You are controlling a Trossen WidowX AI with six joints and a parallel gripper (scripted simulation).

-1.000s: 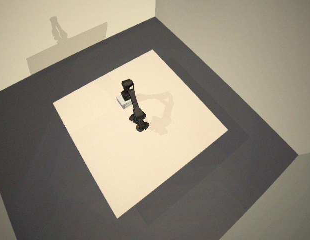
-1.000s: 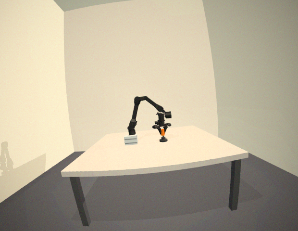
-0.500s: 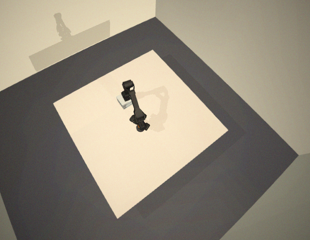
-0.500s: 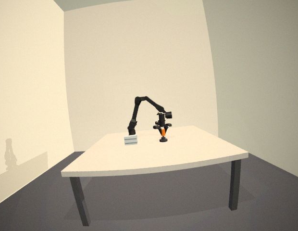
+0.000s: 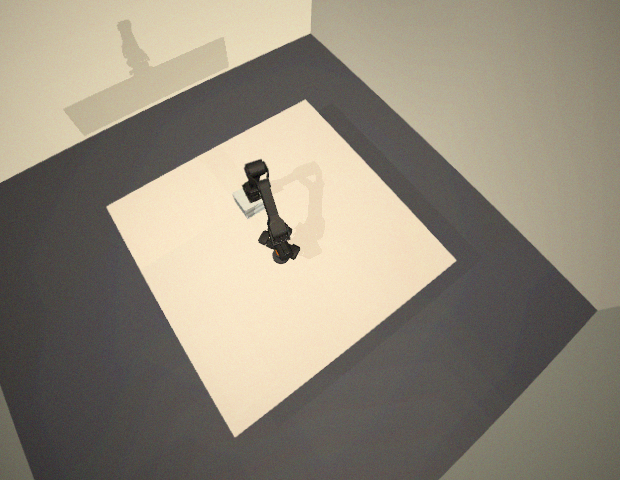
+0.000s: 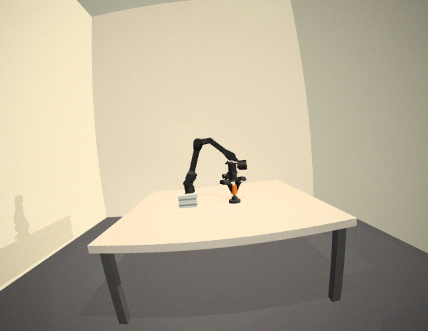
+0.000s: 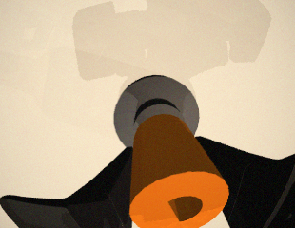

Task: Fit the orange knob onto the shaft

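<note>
Now: gripper tip 20 mm below the orange knob. The rest, counted from my gripper tip: round pedestal: 40 mm below.
</note>
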